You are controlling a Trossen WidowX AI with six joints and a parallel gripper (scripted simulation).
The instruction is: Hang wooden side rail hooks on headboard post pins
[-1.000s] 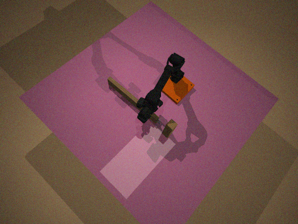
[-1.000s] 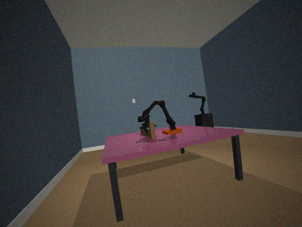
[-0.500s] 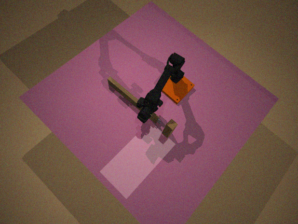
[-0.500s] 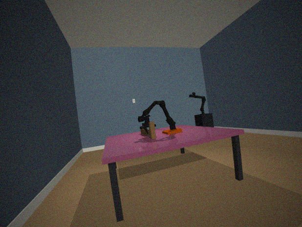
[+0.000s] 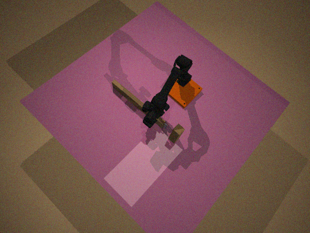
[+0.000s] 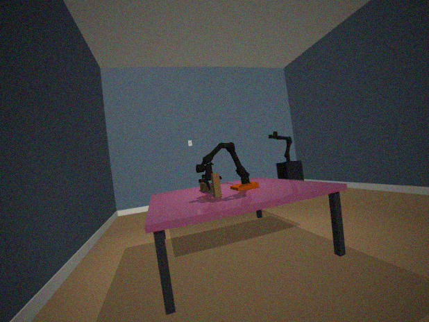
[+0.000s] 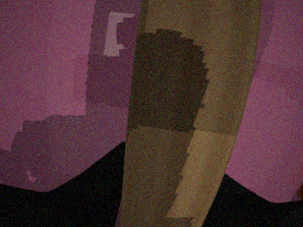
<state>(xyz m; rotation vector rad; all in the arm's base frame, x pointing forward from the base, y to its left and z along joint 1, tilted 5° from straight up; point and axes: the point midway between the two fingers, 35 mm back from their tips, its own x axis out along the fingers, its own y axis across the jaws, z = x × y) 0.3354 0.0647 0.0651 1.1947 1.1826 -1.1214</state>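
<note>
My gripper tip is now 160 mm to the right of the headboard post and 40 mm below it.
</note>
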